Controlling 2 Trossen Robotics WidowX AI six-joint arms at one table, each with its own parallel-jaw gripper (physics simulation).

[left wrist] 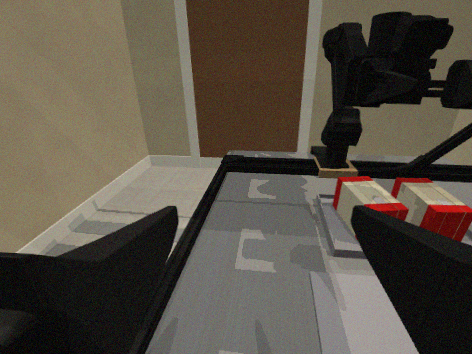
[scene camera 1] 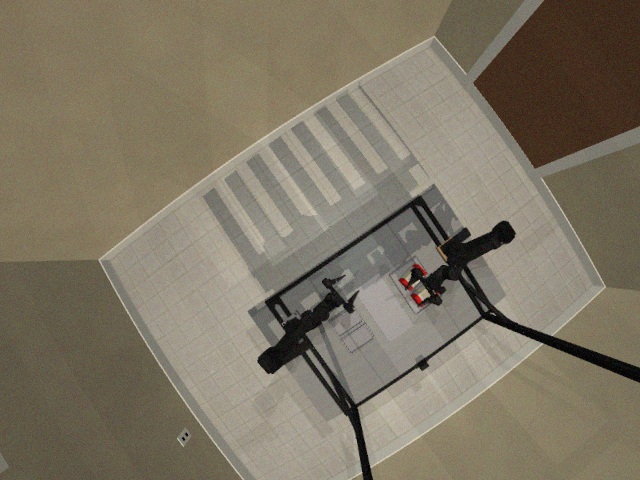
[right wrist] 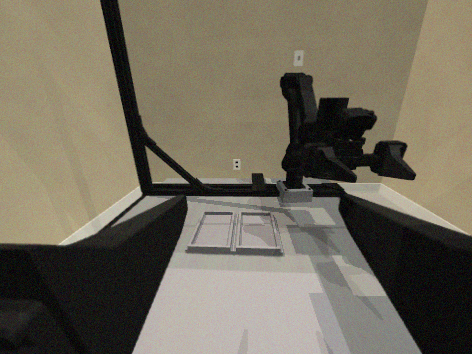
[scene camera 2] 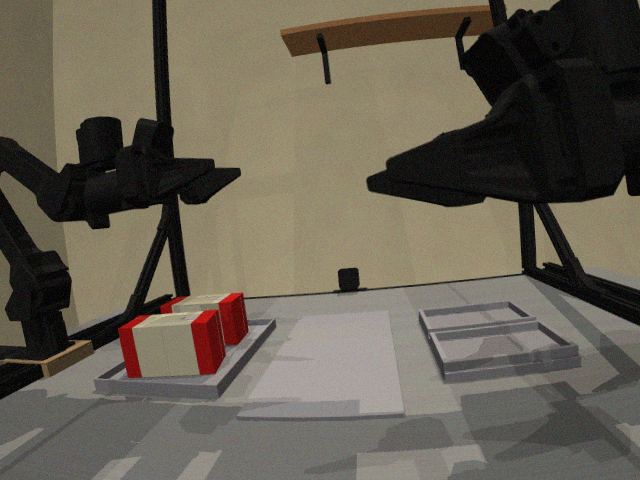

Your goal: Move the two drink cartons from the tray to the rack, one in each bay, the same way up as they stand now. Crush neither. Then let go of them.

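Places are measured from the left arm's base along level axes (x ahead, y right, z down), in millimetres.
Pixels of known places: left gripper, fingertip midpoint: [left wrist: 264, 214] [scene camera 1: 352, 282] [right wrist: 385, 178] [scene camera 2: 375, 179]; right gripper, fingertip midpoint: [left wrist: 460, 86] [scene camera 1: 411, 298] [right wrist: 262, 201] [scene camera 2: 228, 168]; left arm's base, link origin: [scene camera 1: 294, 325] [right wrist: 293, 185]; right arm's base, link origin: [left wrist: 334, 163] [scene camera 1: 449, 250] [scene camera 2: 48, 349].
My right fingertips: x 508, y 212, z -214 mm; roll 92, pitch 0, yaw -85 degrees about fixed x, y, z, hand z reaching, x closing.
Observation:
Ahead of a thing's pixels: the offset from my right fingertips to its top centre. "spot": to the spot under its first point. Level surfaces: height alone.
Two cream cartons with red ends lie side by side in the grey tray {spot: dx +105, dy -73, dz +249 mm} [scene camera 2: 155, 388] [left wrist: 350, 254]: a near carton {dx +105, dy -3, dz +184 mm} [scene camera 2: 165, 343] [left wrist: 367, 192] and a far carton {dx +98, dy +108, dz +184 mm} [scene camera 2: 233, 317] [left wrist: 435, 200], named as in scene camera 2. The grey rack {dx -310, dy +8, dz +238 mm} [scene camera 2: 511, 364] [right wrist: 210, 248] has two bays split by a divider; both are empty. My right gripper [scene camera 1: 413, 296] [scene camera 2: 225, 167] [right wrist: 262, 201] is open and empty, high above the tray. My left gripper [scene camera 1: 351, 284] [scene camera 2: 373, 183] [left wrist: 264, 214] [right wrist: 385, 178] is open and empty, high above the table near the rack's side.
A flat pale mat {dz +254 mm} [scene camera 2: 330, 361] [right wrist: 240, 300] lies between tray and rack. Black frame posts [scene camera 2: 162, 67] [right wrist: 122, 90] stand at the table's edges. A small black box [scene camera 2: 348, 279] sits on the far edge. A wooden shelf [scene camera 2: 387, 31] hangs on the wall.

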